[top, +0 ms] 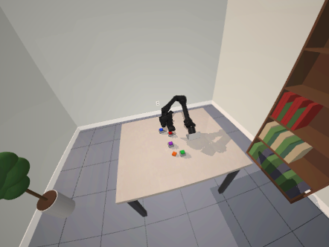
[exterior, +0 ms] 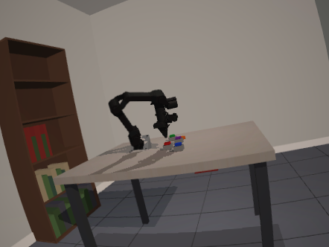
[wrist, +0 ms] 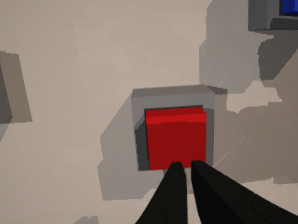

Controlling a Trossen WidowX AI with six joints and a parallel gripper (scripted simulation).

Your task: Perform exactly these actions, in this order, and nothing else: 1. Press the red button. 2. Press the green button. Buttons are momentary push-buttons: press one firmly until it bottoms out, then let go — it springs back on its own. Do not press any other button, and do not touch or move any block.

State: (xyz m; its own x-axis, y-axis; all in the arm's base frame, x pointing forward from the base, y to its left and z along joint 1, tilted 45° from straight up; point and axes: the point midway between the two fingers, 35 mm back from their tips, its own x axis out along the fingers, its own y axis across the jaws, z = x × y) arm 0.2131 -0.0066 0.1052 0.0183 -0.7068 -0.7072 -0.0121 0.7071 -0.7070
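The red button is 30 mm below my gripper tip. Round my gripper tip: green button (40 mm behind, 270 mm to the left, 30 mm below); then blue button (80 mm ahead, 80 mm to the right, 30 mm below); then purple button (30 mm ahead, 140 mm to the left, 30 mm below).
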